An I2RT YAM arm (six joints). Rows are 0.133 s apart.
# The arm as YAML. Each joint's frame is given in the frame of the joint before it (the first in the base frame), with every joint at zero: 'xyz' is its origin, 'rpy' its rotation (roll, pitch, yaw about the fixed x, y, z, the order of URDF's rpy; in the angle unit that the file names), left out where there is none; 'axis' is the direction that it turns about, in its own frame. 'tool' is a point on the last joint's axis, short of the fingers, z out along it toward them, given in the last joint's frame.
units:
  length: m
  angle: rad
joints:
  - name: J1
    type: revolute
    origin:
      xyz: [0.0, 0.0, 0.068]
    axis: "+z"
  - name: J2
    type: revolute
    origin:
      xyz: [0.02, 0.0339, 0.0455]
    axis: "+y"
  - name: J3
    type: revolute
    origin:
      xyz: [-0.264, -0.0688, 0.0]
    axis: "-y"
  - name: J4
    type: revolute
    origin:
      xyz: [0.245, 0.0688, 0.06]
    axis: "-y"
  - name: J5
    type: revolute
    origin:
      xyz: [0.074, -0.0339, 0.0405]
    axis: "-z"
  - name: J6
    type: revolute
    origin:
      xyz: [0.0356, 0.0, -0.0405]
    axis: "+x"
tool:
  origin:
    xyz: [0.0, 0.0, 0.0]
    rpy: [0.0, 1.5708, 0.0]
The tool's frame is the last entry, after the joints.
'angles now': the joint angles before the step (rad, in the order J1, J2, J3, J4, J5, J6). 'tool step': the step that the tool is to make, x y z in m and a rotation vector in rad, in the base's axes. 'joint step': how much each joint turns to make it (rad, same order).
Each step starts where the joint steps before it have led.
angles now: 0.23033 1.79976 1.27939 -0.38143 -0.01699 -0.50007
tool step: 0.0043 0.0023 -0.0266 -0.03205 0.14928 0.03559
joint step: 0.00124 0.08702 0.04107 -0.10746 -0.02163 -0.02683
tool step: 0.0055 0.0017 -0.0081 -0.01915 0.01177 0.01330
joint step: 0.00171 0.03517 0.01765 0.00104 0.00829 -0.01787
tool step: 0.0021 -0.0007 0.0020 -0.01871 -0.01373 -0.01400
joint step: -0.00067 0.00164 0.00873 0.00198 0.02515 0.00136
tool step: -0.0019 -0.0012 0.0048 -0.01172 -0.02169 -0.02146
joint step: 0.00041 -0.01855 -0.00952 0.00930 0.02508 0.01089
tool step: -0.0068 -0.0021 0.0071 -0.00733 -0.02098 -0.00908
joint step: 0.00016 -0.03905 -0.02714 0.00675 0.01501 0.00183
